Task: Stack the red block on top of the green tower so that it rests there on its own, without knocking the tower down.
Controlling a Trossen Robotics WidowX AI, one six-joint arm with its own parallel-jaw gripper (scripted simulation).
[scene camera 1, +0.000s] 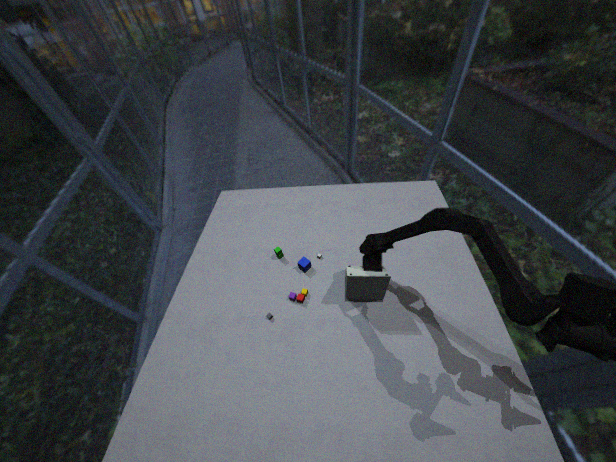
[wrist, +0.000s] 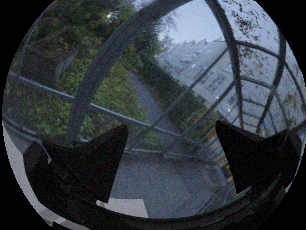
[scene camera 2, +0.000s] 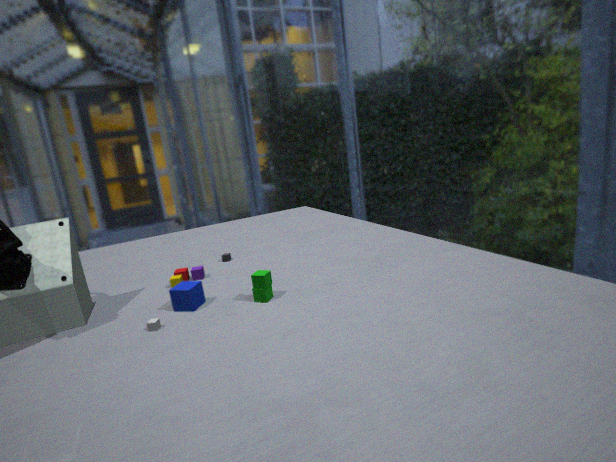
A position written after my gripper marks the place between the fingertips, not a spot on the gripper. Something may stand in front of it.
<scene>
My gripper (wrist: pixel 173 127) is open, holding nothing. Further things: a larger blue cube (scene camera 2: pixel 186 296).
The wrist view does not show the larger blue cube: it is out of frame.
</scene>
